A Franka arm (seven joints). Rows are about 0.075 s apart.
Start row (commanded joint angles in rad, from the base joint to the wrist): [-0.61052, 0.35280, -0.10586, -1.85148, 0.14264, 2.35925, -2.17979]
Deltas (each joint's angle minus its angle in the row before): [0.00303, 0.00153, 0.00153, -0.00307, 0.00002, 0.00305, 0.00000]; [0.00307, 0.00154, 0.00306, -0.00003, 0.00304, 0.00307, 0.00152]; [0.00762, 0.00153, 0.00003, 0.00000, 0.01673, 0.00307, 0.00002]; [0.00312, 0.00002, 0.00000, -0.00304, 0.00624, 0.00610, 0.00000]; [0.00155, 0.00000, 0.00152, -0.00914, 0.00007, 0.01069, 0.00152]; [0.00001, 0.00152, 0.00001, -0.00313, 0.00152, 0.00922, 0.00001]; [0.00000, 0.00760, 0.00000, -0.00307, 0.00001, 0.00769, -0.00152]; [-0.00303, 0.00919, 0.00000, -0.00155, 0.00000, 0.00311, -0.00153]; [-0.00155, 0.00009, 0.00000, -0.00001, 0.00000, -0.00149, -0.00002]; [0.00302, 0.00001, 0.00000, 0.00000, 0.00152, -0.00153, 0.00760]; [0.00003, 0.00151, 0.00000, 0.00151, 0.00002, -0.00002, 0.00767]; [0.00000, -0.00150, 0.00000, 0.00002, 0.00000, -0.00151, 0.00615]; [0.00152, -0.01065, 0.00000, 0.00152, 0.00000, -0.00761, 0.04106]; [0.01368, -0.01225, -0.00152, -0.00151, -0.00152, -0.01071, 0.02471]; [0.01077, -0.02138, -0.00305, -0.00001, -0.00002, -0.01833, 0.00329]
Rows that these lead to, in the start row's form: [-0.60749, 0.35433, -0.10433, -1.85455, 0.14266, 2.36230, -2.17979]; [-0.60442, 0.35587, -0.10127, -1.85458, 0.14570, 2.36537, -2.17827]; [-0.59680, 0.35740, -0.10124, -1.85458, 0.16243, 2.36844, -2.17825]; [-0.59368, 0.35742, -0.10124, -1.85762, 0.16867, 2.37454, -2.17825]; [-0.59213, 0.35742, -0.09972, -1.86676, 0.16874, 2.38523, -2.17673]; [-0.59212, 0.35894, -0.09971, -1.86989, 0.17026, 2.39445, -2.17672]; [-0.59212, 0.36654, -0.09971, -1.87296, 0.17027, 2.40214, -2.17824]; [-0.59515, 0.37573, -0.09971, -1.87451, 0.17027, 2.40525, -2.17977]; [-0.59670, 0.37582, -0.09971, -1.87452, 0.17027, 2.40376, -2.17979]; [-0.59368, 0.37583, -0.09971, -1.87452, 0.17179, 2.40223, -2.17219]; [-0.59365, 0.37734, -0.09971, -1.87301, 0.17181, 2.40221, -2.16452]; [-0.59365, 0.37584, -0.09971, -1.87299, 0.17181, 2.40070, -2.15837]; [-0.59213, 0.36519, -0.09971, -1.87147, 0.17181, 2.39309, -2.11731]; [-0.57845, 0.35294, -0.10123, -1.87298, 0.17029, 2.38238, -2.09260]; [-0.56768, 0.33156, -0.10428, -1.87299, 0.17027, 2.36405, -2.08931]
